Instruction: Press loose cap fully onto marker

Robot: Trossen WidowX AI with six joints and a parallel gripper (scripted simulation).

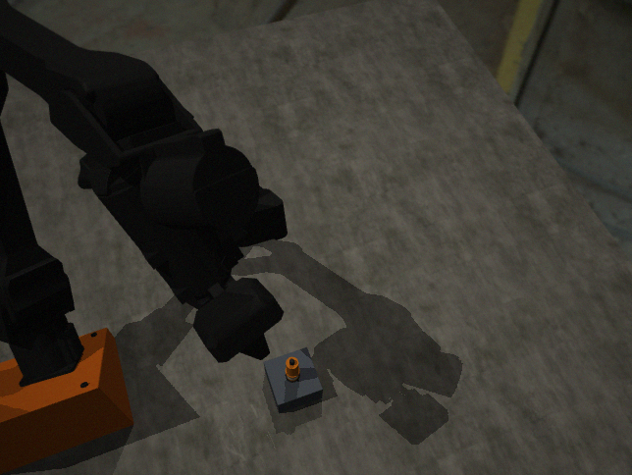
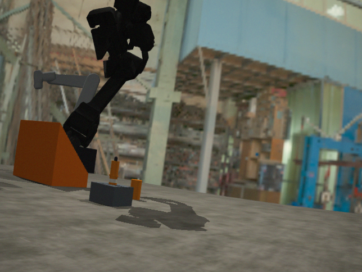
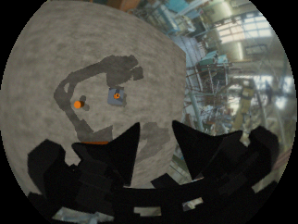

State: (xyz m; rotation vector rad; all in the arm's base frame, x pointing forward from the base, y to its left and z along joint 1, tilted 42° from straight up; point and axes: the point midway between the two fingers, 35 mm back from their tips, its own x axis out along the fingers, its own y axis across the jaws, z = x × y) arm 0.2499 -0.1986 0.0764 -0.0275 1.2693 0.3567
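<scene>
The orange cap is 25 cm below my gripper tip, 18 cm to the left of it and 1 cm behind it. Also, from my gripper tip: holder block (25 cm below, 4 cm to the left, 4 cm ahead); pale band (23 cm below, 4 cm to the left, 4 cm ahead).
</scene>
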